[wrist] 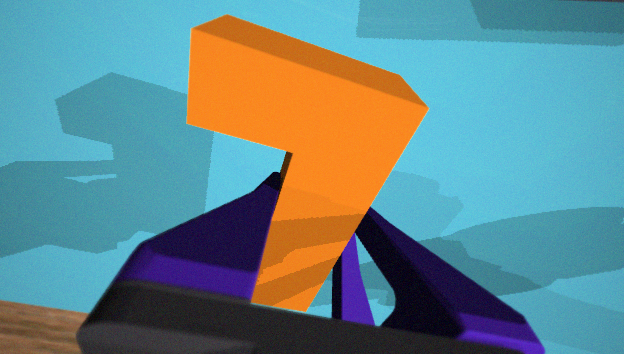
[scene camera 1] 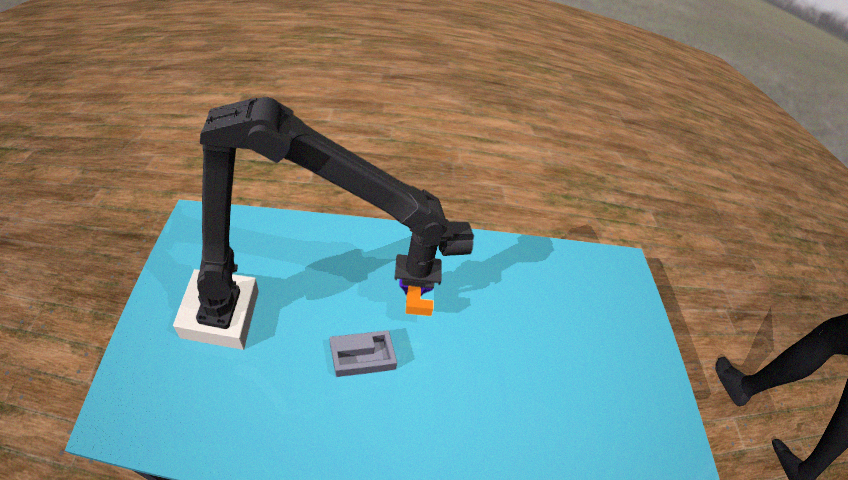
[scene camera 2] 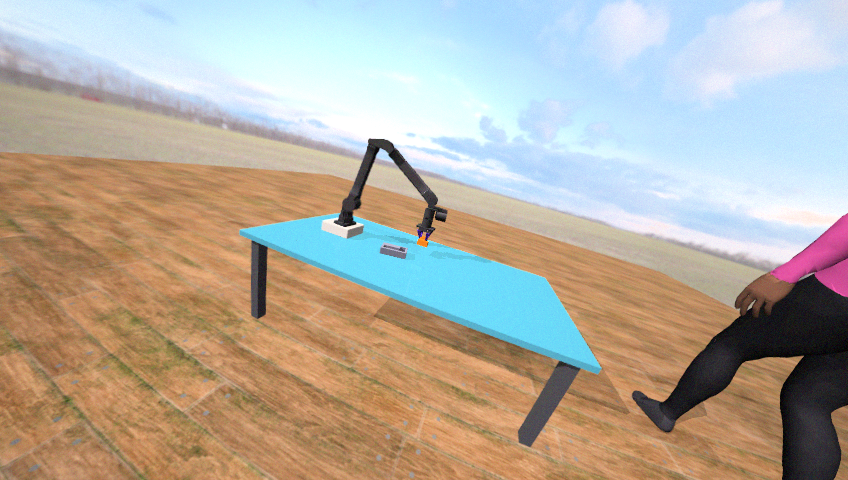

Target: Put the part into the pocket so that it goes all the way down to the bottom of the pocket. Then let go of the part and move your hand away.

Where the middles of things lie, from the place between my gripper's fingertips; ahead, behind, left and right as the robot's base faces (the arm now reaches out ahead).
The grey pocket block (scene camera 1: 363, 353) lies 10 cm behind my hand, 15 cm to the right of it and 5 cm below it. Round my hand: orange L-shaped block (wrist: 343, 123): 1 cm ahead, 1 cm above.
